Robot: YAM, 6 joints.
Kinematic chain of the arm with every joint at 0, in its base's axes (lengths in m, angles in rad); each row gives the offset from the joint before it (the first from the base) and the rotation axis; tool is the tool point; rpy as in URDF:
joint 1: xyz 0 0 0.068 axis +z
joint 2: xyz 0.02 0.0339 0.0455 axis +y
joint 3: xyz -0.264 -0.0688 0 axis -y
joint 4: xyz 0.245 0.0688 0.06 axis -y
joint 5: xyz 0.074 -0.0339 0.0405 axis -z
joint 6: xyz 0.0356 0 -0.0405 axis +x
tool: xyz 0 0 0 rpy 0 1.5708 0
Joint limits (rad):
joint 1: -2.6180..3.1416
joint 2: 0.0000..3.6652
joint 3: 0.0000..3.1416
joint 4: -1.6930..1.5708
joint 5: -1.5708..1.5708
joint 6: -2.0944..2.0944
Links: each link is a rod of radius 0.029 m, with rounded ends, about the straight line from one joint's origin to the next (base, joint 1, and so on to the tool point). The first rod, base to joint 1, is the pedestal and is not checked.
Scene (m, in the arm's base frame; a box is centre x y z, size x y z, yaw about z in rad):
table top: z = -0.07
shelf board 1: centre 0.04 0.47 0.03 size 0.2 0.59 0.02 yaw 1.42
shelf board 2: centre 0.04 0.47 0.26 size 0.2 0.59 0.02 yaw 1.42
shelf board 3: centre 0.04 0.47 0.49 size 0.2 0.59 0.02 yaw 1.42
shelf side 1: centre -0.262 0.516 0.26 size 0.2 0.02 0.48 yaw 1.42
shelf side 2: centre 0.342 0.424 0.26 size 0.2 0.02 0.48 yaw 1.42
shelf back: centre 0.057 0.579 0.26 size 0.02 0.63 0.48 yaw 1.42
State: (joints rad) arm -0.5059 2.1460 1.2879 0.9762 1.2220 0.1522
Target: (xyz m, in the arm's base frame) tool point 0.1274 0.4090 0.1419
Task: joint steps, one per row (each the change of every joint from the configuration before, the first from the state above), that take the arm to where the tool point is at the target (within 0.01 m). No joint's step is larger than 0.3 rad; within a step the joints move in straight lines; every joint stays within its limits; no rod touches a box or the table.
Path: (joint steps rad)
1: 0.2410 -0.0482 -0.1001 -0.0835 0.0283 0.0523
2: 0.2410 -0.0483 -0.1000 -0.0834 0.0282 0.0522
3: 0.2410 -0.0482 -0.1001 -0.0835 0.0283 0.0523
4: 0.2410 -0.0482 -0.1000 -0.0834 0.0282 0.0523
5: 0.2411 -0.0482 -0.1001 -0.0835 0.0283 0.0522
6: 0.2156 0.0851 0.1067 0.1343 -0.0576 -0.0871
7: 0.2156 0.0852 0.1067 0.1343 -0.0576 -0.0871
8: 0.2157 0.0851 0.1067 0.1342 -0.0576 -0.0871

